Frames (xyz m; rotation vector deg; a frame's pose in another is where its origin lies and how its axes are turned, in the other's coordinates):
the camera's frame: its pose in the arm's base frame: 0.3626 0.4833 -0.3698 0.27 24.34 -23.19
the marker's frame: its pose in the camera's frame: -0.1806 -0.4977 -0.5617 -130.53 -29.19 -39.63
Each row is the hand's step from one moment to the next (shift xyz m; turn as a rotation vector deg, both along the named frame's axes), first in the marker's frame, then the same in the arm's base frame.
Working: the marker's frame: its pose in the arm's base frame: -0.2030 0.1434 -0.7703 -140.64 9.07 -21.20

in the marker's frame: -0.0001 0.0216 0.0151 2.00 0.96 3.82
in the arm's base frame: 0.0040 -0.0082 -0.0247 3.04 1.07 -3.02
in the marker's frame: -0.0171 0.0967 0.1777 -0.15 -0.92 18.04
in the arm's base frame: 0.0352 0.0311 -0.1975 5.32 11.28 -13.07
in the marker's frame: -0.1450 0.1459 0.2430 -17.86 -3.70 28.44
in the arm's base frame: -0.0681 0.0565 -0.3058 -8.35 23.13 -23.16
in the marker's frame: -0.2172 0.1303 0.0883 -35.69 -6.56 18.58
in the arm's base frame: -0.1832 -0.0068 -0.1958 -28.26 23.25 -17.97
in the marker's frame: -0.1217 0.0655 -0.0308 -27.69 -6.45 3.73
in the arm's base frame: -0.1267 -0.0448 -0.0445 -25.12 12.87 -5.05
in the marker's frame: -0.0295 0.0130 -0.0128 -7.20 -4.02 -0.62
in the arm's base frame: -0.0323 -0.0117 -0.0050 -6.96 4.26 1.33
